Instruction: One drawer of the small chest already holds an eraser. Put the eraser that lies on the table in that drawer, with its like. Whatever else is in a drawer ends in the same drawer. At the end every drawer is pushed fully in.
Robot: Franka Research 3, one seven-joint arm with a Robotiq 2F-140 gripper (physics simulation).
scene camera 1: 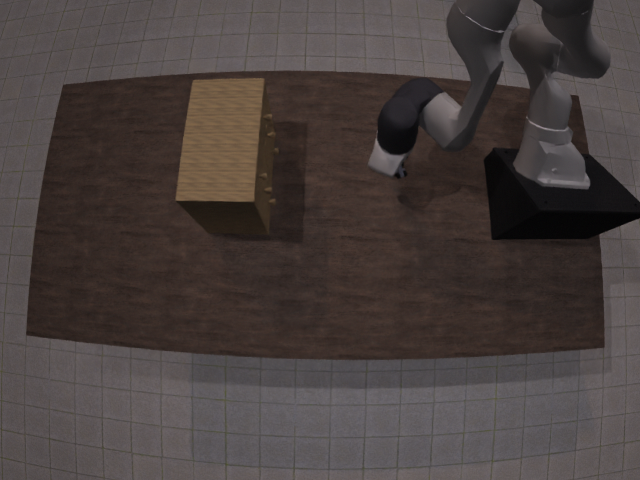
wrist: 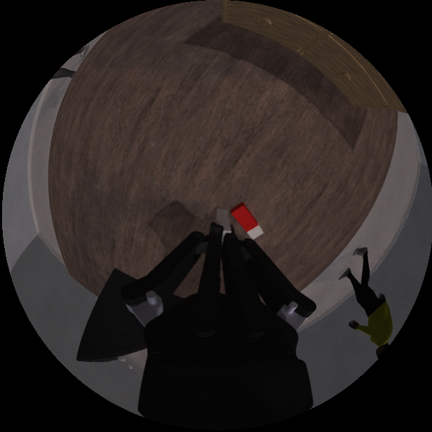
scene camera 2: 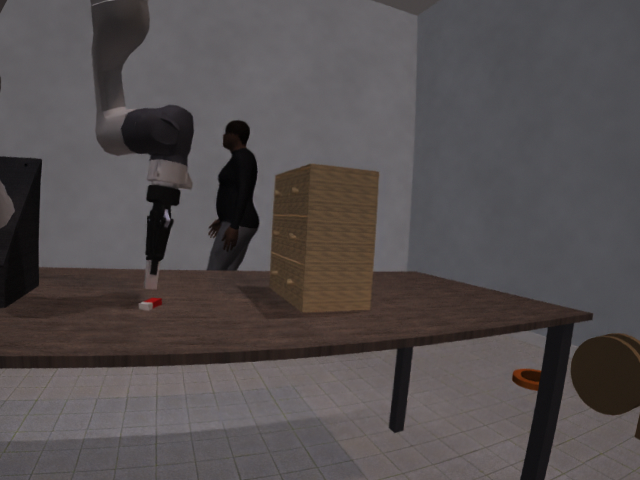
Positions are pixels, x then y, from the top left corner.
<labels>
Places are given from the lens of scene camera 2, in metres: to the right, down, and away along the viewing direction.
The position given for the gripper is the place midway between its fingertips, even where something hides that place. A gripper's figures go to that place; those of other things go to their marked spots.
gripper (scene camera 2: 150, 288): -0.39, 0.11, 0.84
wooden chest (scene camera 2: 341, 215): 0.05, -0.06, 0.87
</labels>
